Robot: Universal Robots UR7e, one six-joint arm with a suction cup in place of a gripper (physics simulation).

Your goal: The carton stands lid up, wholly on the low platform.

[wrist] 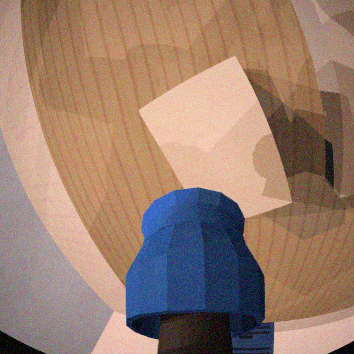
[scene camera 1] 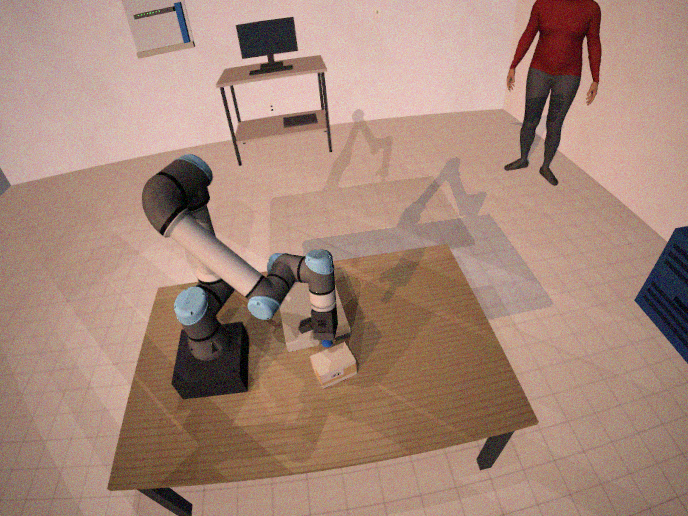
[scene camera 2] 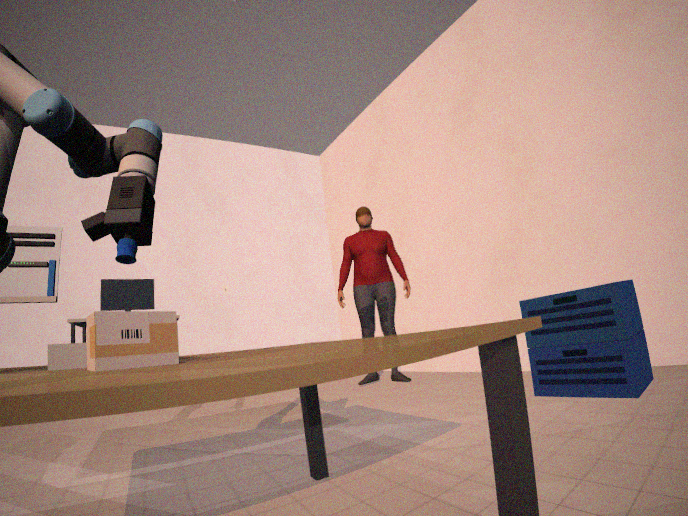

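Observation:
The carton (scene camera 1: 333, 363) (scene camera 2: 133, 340) (wrist: 220, 140) stands on the table directly in front of the low platform (scene camera 1: 294, 332) (scene camera 2: 66, 356), off it and slightly turned. A plain pale face is up; the side facing scene camera 2 has a barcode and an orange band. I cannot tell which face is the lid. My suction cup (scene camera 1: 326, 343) (scene camera 2: 126, 251) (wrist: 197, 260) points down and hangs above the carton with a clear gap, holding nothing; it is open. In the wrist view it covers part of the carton's near end. The wrist hides part of the platform in scene camera 1.
The wooden table (scene camera 1: 433, 377) (scene camera 2: 311, 361) (wrist: 90, 165) bears the arm's black base block (scene camera 1: 211, 372) left of the carton. A person in red (scene camera 1: 564, 44) (scene camera 2: 366, 258) stands on the floor beyond the table. A blue cabinet (scene camera 1: 675, 294) (scene camera 2: 583, 338) is at the right.

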